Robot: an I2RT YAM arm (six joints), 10 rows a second.
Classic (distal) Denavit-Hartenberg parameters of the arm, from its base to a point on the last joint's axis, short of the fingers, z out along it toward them. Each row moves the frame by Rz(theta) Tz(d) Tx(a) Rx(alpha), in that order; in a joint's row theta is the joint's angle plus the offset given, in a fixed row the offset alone. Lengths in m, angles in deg.
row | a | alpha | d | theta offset
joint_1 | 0.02 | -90 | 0.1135 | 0
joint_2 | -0.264 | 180 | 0 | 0
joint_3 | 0.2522 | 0 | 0 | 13.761
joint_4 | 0.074 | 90 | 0 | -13.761
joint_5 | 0 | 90 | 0 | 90
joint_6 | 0 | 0 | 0.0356 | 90
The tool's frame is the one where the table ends.
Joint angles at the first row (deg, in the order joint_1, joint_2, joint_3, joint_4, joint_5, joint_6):
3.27 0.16 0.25 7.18 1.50 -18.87
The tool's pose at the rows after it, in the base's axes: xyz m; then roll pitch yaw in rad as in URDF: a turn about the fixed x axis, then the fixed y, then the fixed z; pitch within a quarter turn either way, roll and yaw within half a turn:
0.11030 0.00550 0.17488 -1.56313 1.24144 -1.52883
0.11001 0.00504 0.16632 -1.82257 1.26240 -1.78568
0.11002 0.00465 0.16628 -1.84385 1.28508 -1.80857
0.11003 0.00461 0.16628 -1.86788 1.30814 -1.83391
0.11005 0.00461 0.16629 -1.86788 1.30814 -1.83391
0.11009 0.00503 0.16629 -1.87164 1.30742 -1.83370
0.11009 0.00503 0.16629 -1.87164 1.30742 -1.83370
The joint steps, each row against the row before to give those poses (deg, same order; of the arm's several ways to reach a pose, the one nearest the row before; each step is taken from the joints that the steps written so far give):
0.00 -0.02 0.00 -7.15 -0.22 0.00
-0.09 0.00 0.00 -4.47 0.43 1.85
-0.28 0.00 0.00 -0.03 -0.23 1.34
-0.02 0.01 0.00 0.00 0.00 1.37
0.00 0.02 0.00 0.02 0.00 0.00
0.21 0.08 0.02 0.00 0.00 -0.02
0.00 0.00 0.00 0.00 0.00 0.00

